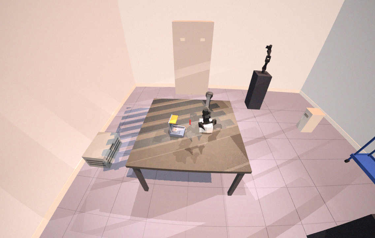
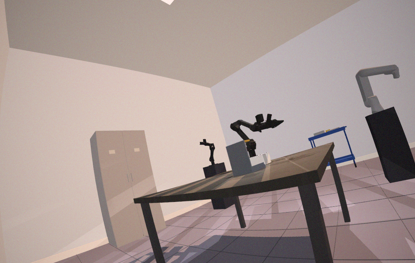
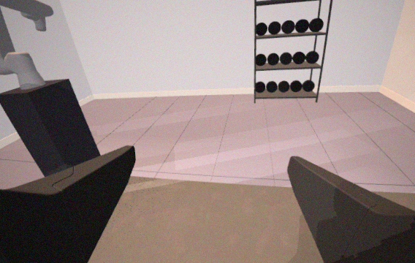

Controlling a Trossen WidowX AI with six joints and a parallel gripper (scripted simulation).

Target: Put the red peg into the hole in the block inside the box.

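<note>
My gripper tip is 210 mm short of the red peg, 380 mm to the left of it and 260 mm above it. From my gripper tip the other things lie so: yellow roof 400 mm ahead, 230 mm to the right, 90 mm below; grey back wall 440 mm ahead, 230 mm to the right, 190 mm below.
</note>
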